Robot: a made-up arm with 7 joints.
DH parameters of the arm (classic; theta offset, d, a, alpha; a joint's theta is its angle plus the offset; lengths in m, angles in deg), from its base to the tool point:
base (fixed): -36.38 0 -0.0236 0
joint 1: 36.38 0.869 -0.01 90
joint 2: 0 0.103 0.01 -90
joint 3: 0 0.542 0.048 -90
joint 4: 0 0.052 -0.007 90
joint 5: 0 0.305 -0.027 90
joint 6: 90 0.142 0.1 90
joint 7: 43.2 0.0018 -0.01 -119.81
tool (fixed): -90.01 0.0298 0 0
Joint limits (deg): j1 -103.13..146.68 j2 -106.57..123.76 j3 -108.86..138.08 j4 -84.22..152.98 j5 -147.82..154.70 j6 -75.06..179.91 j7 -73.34..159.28
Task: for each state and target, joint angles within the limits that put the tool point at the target. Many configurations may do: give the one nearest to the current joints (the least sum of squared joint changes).
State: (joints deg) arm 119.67 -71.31 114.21 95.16 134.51 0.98 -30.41
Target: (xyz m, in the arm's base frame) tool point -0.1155 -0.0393 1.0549
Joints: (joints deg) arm 138.85 -49.54 99.15 132.72 118.46 7.65 -37.50
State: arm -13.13 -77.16 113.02 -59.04 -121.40 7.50 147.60
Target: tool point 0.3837 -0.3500 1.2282
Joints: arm 7.03 -71.64 74.83 -84.22 -90.77 29.52 141.68
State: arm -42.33 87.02 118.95 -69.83 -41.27 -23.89 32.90
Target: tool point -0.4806 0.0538 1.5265
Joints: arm -42.60 49.04 133.44 -52.36 -33.66 -25.82 32.26
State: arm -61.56 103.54 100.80 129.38 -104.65 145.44 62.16
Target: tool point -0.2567 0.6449 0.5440
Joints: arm -59.70 101.36 107.57 81.96 -92.89 139.16 55.50
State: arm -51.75 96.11 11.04 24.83 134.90 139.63 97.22
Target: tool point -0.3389 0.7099 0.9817
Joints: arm -63.36 98.43 12.27 15.11 136.65 135.94 95.51
